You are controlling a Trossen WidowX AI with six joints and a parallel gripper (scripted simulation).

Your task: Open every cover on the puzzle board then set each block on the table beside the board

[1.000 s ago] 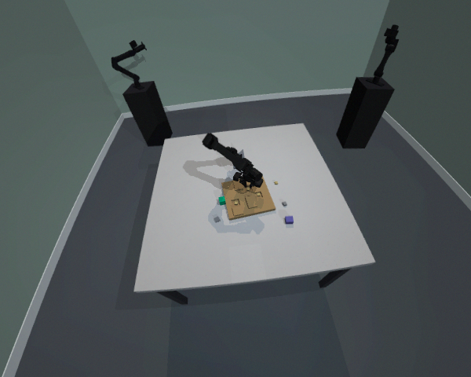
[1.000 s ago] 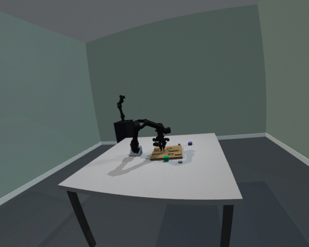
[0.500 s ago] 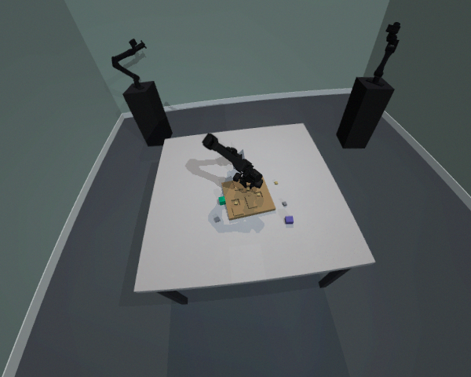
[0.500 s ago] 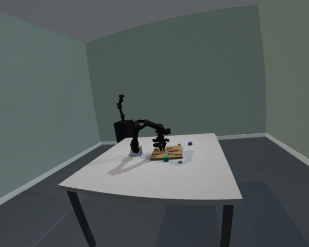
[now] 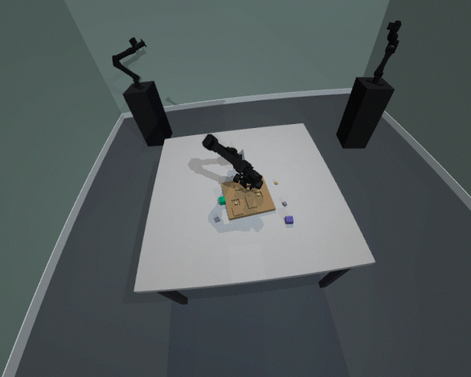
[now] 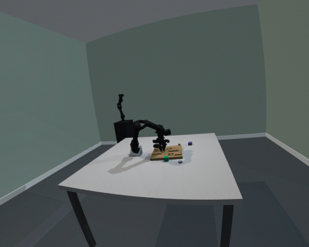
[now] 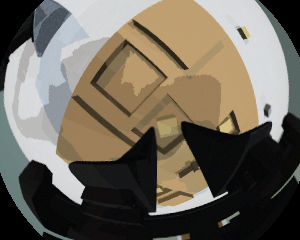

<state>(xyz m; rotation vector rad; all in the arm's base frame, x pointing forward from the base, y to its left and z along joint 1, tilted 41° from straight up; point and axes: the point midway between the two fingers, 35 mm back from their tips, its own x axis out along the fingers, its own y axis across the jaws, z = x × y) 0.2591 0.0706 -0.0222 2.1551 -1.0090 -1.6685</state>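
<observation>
My gripper tip is now 5 cm short of the tan puzzle board. From my gripper tip the other things lie so: green block (17 cm to the right, 9 cm ahead); purple block (24 cm to the left, 24 cm ahead).
</observation>
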